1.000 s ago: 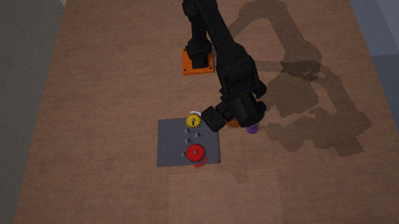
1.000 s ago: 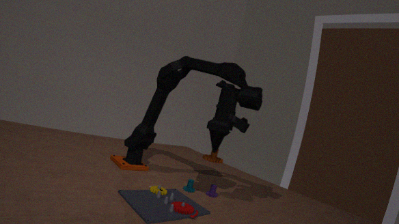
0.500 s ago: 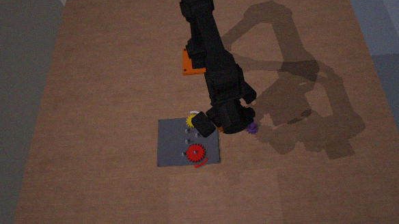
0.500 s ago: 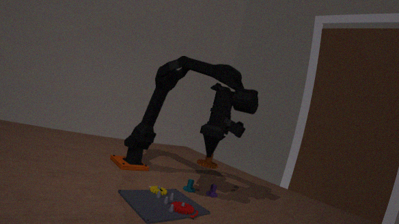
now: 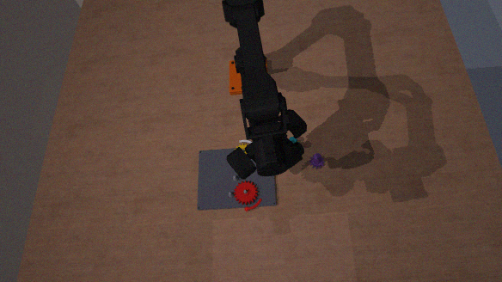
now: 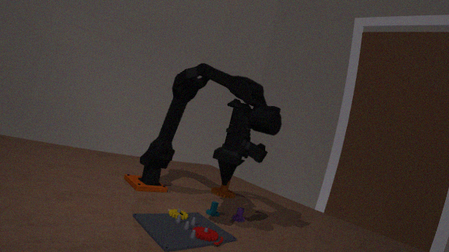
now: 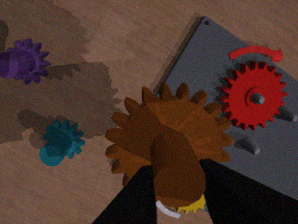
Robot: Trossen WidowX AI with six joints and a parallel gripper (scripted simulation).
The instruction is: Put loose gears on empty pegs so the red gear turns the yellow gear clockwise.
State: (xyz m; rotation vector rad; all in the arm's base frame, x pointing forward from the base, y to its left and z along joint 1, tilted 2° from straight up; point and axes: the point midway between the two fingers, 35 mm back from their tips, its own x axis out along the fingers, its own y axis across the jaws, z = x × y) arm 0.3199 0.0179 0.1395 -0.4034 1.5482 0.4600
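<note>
Right now the yellow striped gear is 110 mm below my gripper tip, 70 mm to the right of it and 70 mm behind it. Round my gripper tip: orange gear (10 mm below); then red gear (110 mm below, 80 mm to the right, 40 mm ahead); then teal gear (110 mm below, 80 mm behind, 70 mm to the left).
</note>
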